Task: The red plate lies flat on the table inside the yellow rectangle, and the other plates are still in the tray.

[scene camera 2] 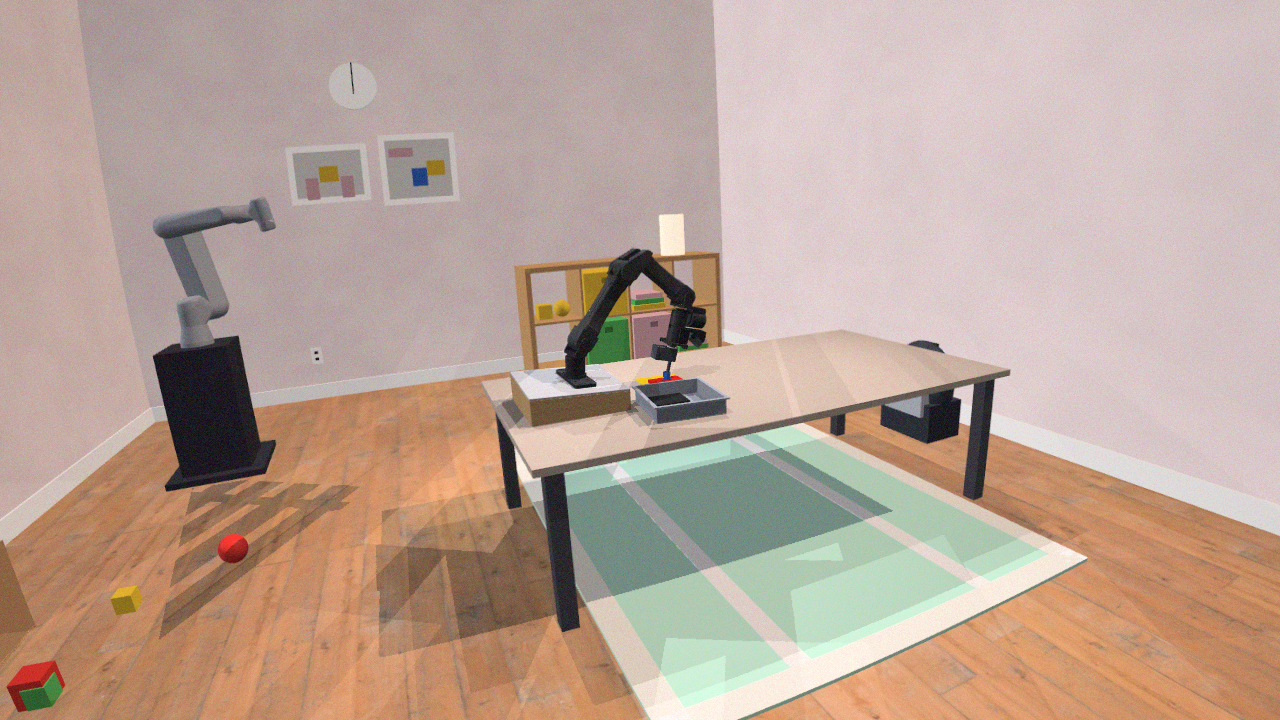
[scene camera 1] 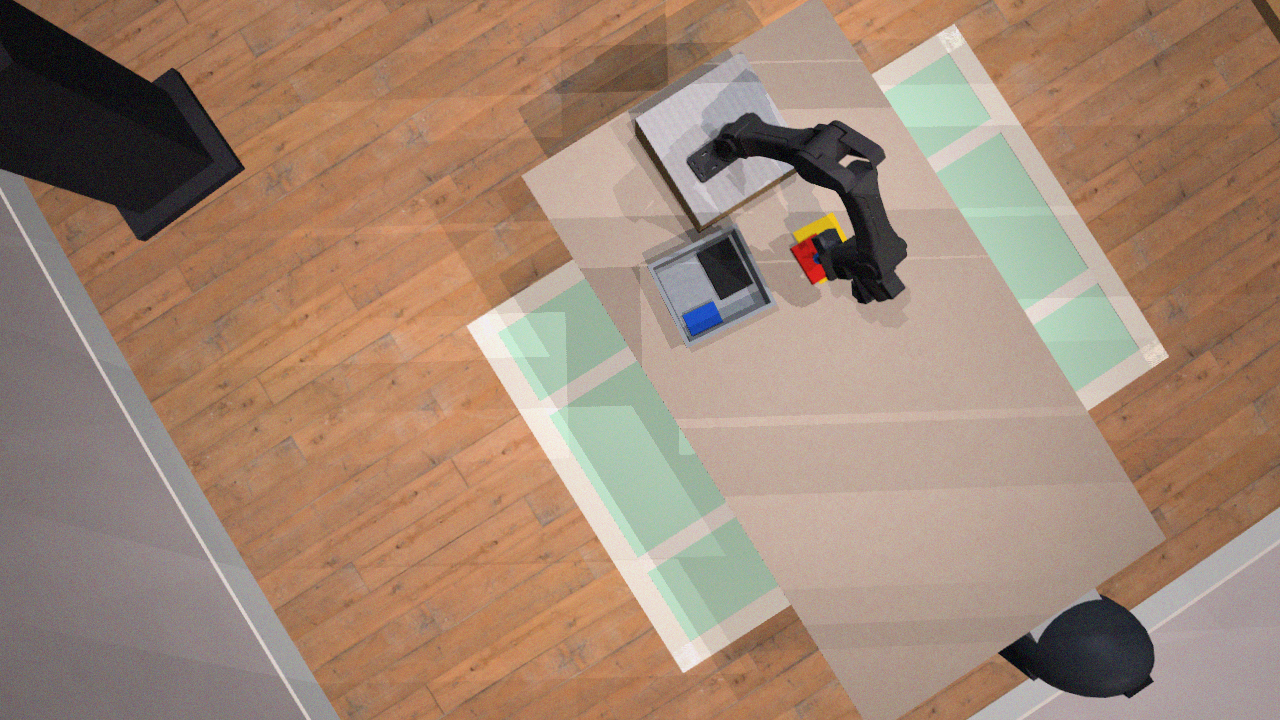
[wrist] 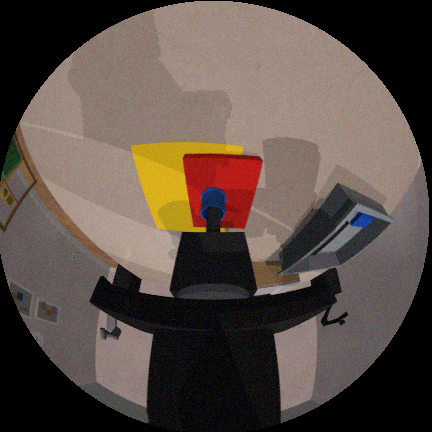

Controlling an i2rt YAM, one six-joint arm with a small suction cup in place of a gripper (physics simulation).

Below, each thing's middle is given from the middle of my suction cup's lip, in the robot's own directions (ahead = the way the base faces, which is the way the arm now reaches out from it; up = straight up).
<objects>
My suction cup is now 10 mm past the yellow rectangle (wrist: 159, 165), 40 mm to the right of it and 20 mm above it. The rest, counted from my suction cup: red plate (scene camera 1: 803, 252) (10 mm behind, 10 mm to the right, 10 mm below); black plate (scene camera 1: 723, 266) (120 mm behind, 210 mm to the right, 10 mm below); grey tray (scene camera 1: 680, 278) (100 mm behind, 270 mm to the right).
</objects>
